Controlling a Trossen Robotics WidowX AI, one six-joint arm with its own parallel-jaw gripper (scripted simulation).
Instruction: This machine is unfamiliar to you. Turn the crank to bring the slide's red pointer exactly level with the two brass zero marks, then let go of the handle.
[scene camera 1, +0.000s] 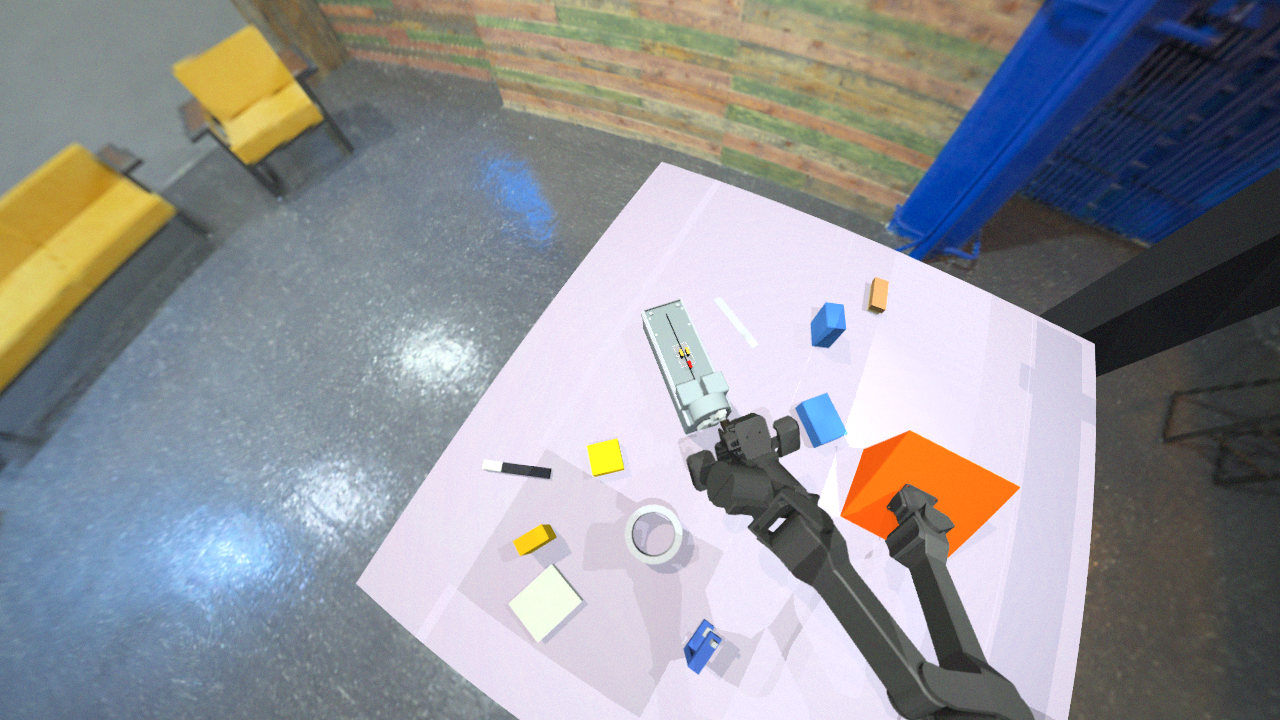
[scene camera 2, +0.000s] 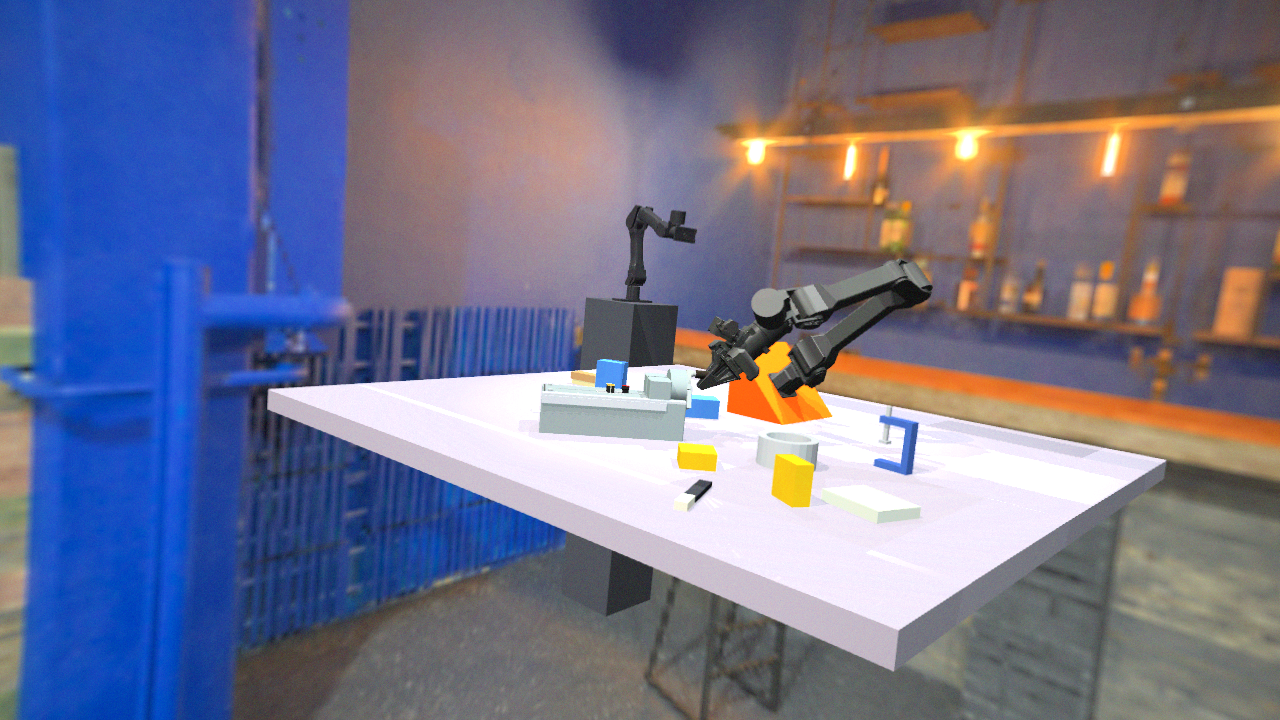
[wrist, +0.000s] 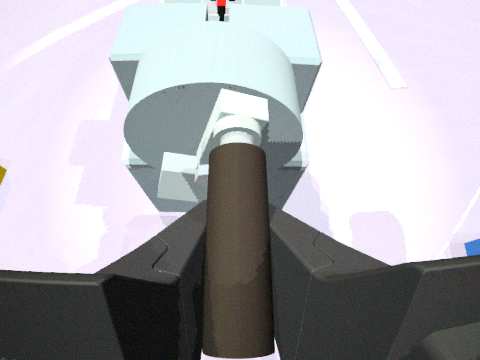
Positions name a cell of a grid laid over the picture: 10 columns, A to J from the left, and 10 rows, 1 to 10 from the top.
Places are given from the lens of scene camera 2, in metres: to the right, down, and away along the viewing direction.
my gripper (scene camera 2: F6): 0.11, 0.05, 1.50
blue clamp (scene camera 2: H6): 0.46, 0.12, 1.36
yellow block (scene camera 2: F7): 0.08, 0.15, 1.26
white tile (scene camera 2: G7): 0.32, 0.20, 1.11
yellow block (scene camera 2: G7): 0.21, 0.17, 1.12
The marked spots on the blue clamp and the white tile are 0.29 m apart.
